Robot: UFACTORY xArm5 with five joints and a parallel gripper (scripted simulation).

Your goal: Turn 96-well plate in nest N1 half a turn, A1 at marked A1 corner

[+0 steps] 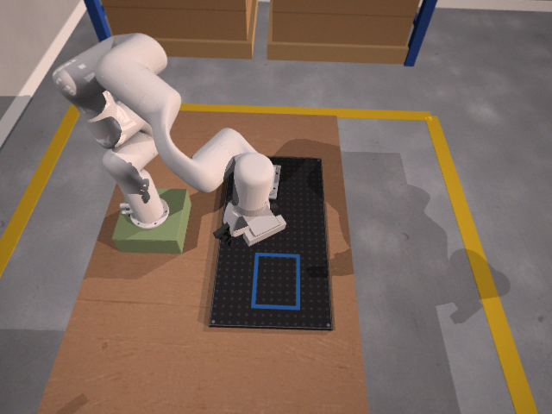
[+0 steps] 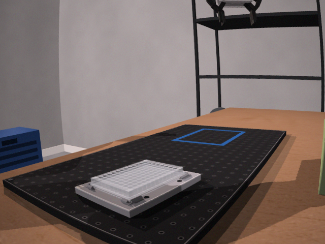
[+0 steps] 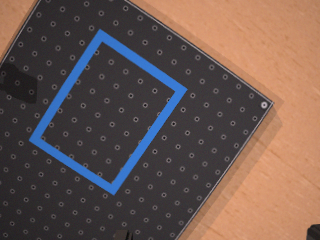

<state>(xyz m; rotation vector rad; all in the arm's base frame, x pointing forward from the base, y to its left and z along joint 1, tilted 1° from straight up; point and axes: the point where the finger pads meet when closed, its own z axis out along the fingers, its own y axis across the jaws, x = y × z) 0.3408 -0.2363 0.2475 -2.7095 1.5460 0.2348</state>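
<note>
My hand is 5 cm short of the 96-well plate, 44 cm to the right of it and 31 cm above it. Round my hand: grey plate nest 5 cm ahead, 44 cm to the left, 32 cm below; A1 label 11 cm ahead, 50 cm to the left, 32 cm below.
</note>
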